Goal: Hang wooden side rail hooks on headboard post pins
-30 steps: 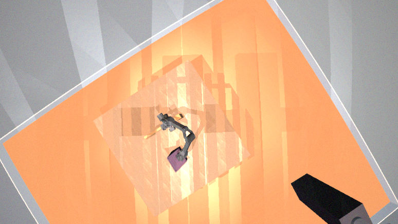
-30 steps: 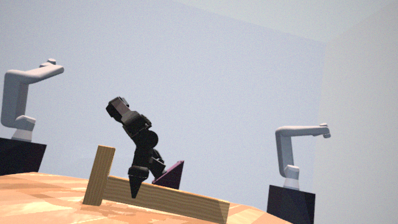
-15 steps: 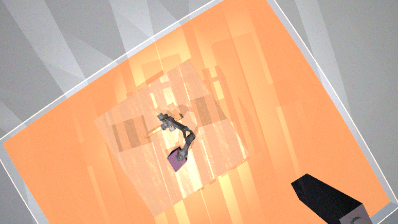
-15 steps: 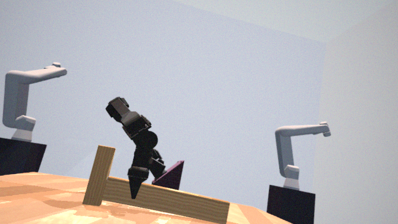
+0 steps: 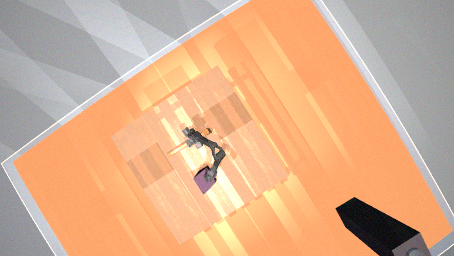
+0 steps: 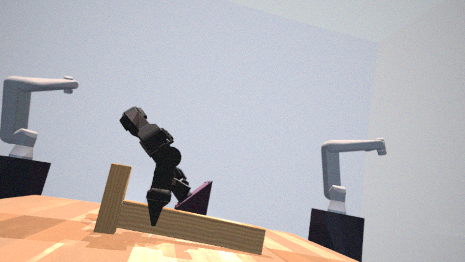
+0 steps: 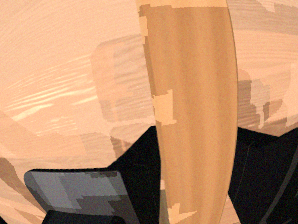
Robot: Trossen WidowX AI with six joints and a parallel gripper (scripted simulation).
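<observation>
Right now the headboard post is 120 mm to the right of my gripper tip and 50 mm above it.
</observation>
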